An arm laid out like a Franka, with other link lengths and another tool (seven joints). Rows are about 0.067 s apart.
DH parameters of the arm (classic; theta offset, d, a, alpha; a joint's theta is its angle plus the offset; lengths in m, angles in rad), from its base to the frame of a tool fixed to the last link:
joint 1: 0 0.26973 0 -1.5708
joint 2: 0 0 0 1.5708
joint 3: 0 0.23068 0.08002 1.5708
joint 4: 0 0 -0.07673 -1.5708
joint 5: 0 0.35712 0 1.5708
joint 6: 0 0 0.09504 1.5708
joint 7: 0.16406 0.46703 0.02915 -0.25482
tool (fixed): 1.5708 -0.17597 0 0
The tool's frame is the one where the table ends.
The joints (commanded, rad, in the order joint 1, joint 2, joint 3, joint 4, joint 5, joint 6, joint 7), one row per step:
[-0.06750, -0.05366, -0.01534, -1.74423, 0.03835, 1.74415, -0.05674]
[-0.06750, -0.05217, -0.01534, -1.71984, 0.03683, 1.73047, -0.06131]
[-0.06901, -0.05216, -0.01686, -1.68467, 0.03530, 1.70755, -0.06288]
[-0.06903, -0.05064, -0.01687, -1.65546, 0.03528, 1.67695, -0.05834]
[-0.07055, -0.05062, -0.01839, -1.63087, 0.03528, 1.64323, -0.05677]
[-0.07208, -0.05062, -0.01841, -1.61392, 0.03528, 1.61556, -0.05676]
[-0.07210, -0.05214, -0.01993, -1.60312, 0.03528, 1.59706, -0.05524]
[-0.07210, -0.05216, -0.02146, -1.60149, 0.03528, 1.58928, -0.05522]
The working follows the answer.
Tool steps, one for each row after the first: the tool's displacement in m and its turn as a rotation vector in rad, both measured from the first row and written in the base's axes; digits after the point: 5 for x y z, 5 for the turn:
[0.00189, -0.00033, 0.00948, -0.00252, -0.00923, 0.00523]
[0.00357, -0.00247, 0.02396, -0.00507, -0.02136, 0.00469]
[0.00159, -0.00231, 0.03341, -0.00450, -0.01834, 0.00122]
[-0.00267, -0.00356, 0.04088, -0.00352, -0.00920, -0.00217]
[-0.00706, -0.00392, 0.04537, -0.00257, 0.00146, -0.00273]
[-0.01016, -0.00448, 0.04898, -0.00184, 0.00765, -0.00512]
[-0.01208, -0.00513, 0.04871, -0.00120, 0.01374, -0.00638]

Tool pose at each row, in the base's axes (x y z in m, rotation vector in rad; rounded; the steps above come from the unrounded poses):
[0.57823, 0.00350, 0.25025, 1.89598, -2.32368, 0.25757]
[0.58012, 0.00317, 0.25974, 1.90400, -2.32345, 0.27024]
[0.58179, 0.00104, 0.27422, 1.90589, -2.33012, 0.28533]
[0.57982, 0.00120, 0.28367, 1.90102, -2.33164, 0.28126]
[0.57555, -0.00006, 0.29113, 1.89457, -2.32945, 0.27054]
[0.57116, -0.00042, 0.29563, 1.89105, -2.32372, 0.25867]
[0.56807, -0.00097, 0.29924, 1.88659, -2.32231, 0.25138]
[0.56615, -0.00163, 0.29896, 1.88346, -2.31988, 0.24443]

